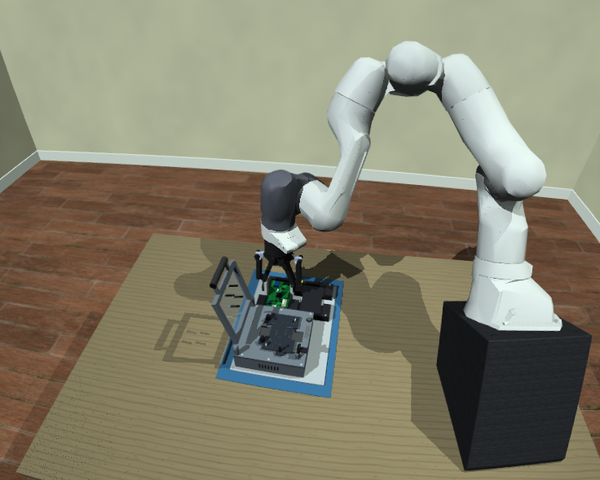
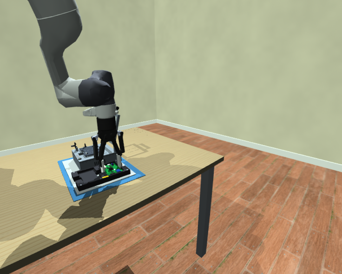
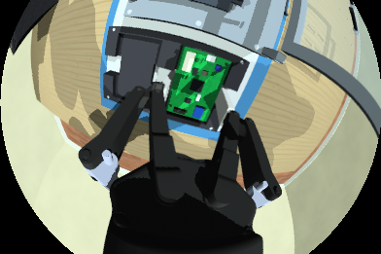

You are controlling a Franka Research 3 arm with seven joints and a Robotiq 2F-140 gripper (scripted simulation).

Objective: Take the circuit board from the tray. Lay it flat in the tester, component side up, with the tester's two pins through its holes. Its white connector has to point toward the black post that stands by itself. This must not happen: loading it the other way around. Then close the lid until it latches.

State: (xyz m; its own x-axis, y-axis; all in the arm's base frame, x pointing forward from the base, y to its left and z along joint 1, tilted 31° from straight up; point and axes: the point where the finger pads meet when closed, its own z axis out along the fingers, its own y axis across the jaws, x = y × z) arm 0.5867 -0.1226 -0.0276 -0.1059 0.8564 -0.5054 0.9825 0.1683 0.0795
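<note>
My hand is 20 mm above the green circuit board. From my hand the other things lie so: lid: 70 mm ahead, 180 mm to the left, 140 mm above.
</note>
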